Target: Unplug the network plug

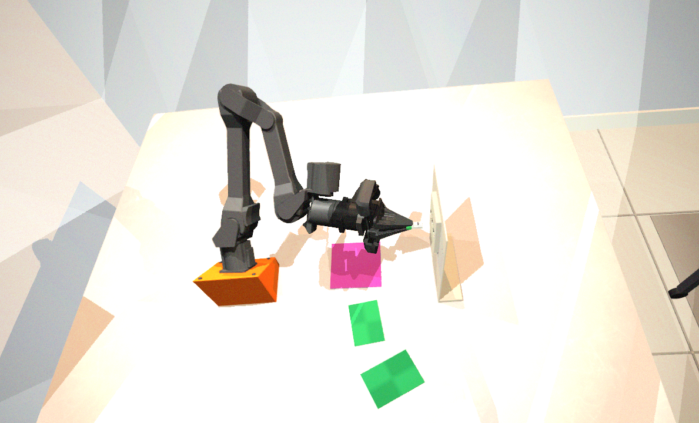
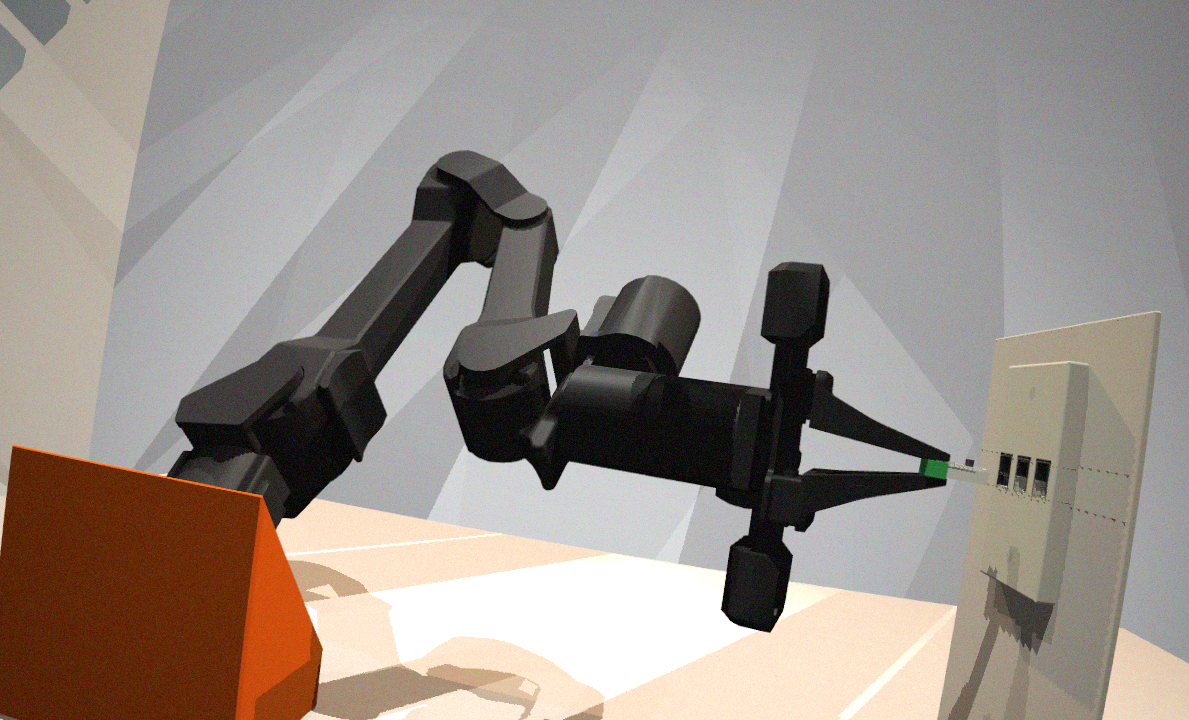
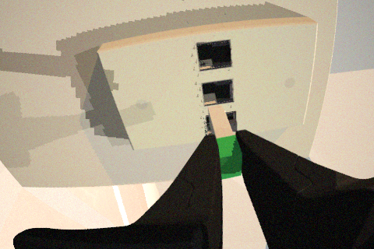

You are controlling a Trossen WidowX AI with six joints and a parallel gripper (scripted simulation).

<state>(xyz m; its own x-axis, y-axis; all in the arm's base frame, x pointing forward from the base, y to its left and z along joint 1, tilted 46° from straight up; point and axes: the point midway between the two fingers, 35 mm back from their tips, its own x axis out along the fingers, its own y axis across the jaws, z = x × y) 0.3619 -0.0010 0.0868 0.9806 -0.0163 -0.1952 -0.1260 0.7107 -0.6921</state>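
Right now my gripper tip is 20 cm above the magenta square, 14 cm past it and 1 cm to the right of it. Also, from my gripper tip: network plug (right at my gripper tip); upright panel (7 cm below, 6 cm ahead, 1 cm to the left).
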